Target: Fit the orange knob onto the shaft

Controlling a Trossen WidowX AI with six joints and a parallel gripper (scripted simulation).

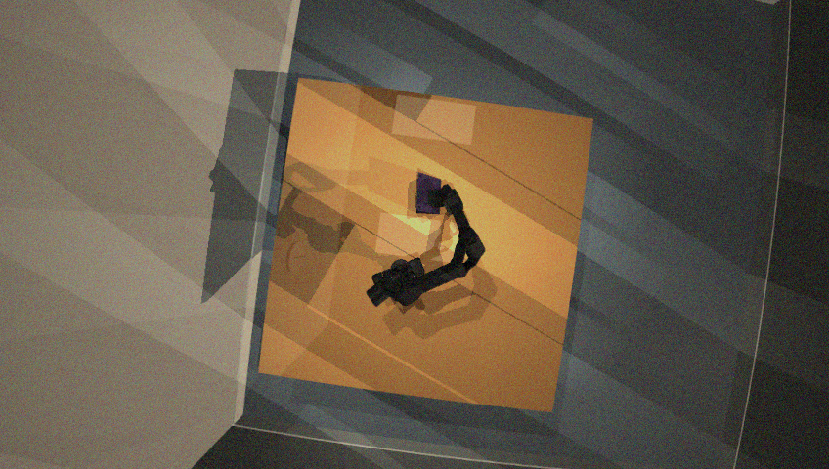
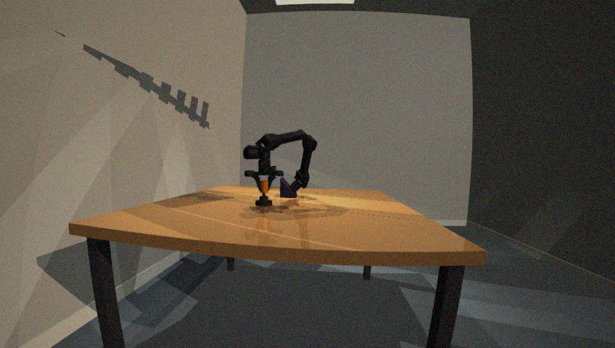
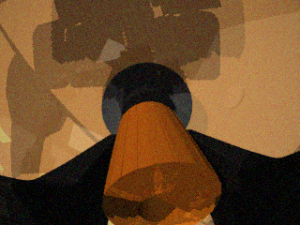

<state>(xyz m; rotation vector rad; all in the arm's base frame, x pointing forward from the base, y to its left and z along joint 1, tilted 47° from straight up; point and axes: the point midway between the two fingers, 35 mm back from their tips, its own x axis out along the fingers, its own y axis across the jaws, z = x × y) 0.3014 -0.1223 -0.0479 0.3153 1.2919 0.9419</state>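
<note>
Right now my gripper tip is 20 mm below the orange knob. From my gripper tip the other things lie so: dark round pedestal: 40 mm below.
</note>
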